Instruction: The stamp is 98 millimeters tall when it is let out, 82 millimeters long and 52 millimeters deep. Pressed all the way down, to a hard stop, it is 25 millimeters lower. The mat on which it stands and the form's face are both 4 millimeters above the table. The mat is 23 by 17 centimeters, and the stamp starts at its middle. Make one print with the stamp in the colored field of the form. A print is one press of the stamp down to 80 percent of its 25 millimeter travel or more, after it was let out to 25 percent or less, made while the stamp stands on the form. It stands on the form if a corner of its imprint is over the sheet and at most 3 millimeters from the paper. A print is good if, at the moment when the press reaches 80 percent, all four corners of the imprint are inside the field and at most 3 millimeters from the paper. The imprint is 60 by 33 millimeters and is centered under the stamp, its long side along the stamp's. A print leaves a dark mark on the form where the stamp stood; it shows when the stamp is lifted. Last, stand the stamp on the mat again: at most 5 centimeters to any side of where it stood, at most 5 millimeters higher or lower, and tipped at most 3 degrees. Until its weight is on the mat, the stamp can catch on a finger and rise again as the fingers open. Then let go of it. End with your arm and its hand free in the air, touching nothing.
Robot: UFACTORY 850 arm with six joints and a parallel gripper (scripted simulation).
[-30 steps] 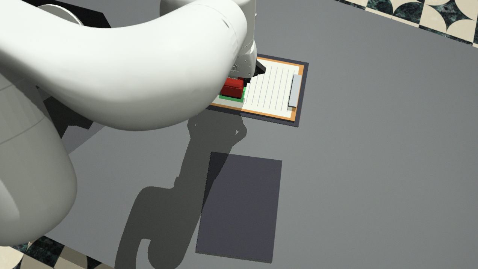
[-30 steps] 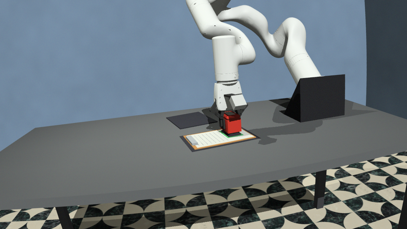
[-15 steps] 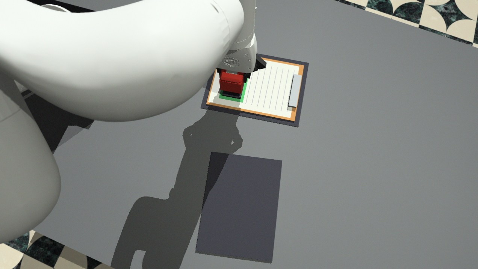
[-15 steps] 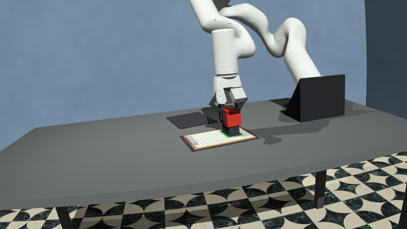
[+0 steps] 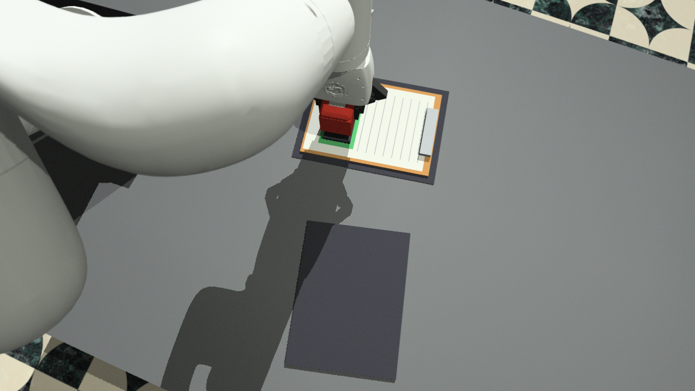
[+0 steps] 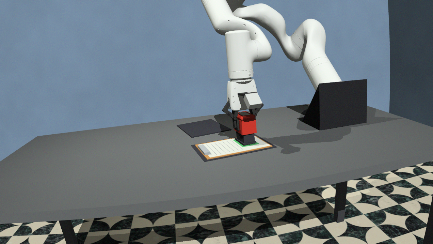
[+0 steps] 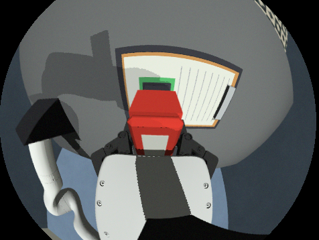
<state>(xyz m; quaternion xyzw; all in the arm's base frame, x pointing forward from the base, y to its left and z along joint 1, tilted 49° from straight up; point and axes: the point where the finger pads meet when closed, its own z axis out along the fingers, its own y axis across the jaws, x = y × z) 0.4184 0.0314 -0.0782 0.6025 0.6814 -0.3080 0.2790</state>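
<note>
Now: hand 280 mm to the left of the dark mat, 110 mm short of it and 70 mm above it. From my hand the other things lie so: black base: 50 mm below; form: 80 mm ahead, 70 mm below, 20 mm to the left; red stamp: 20 mm below.
</note>
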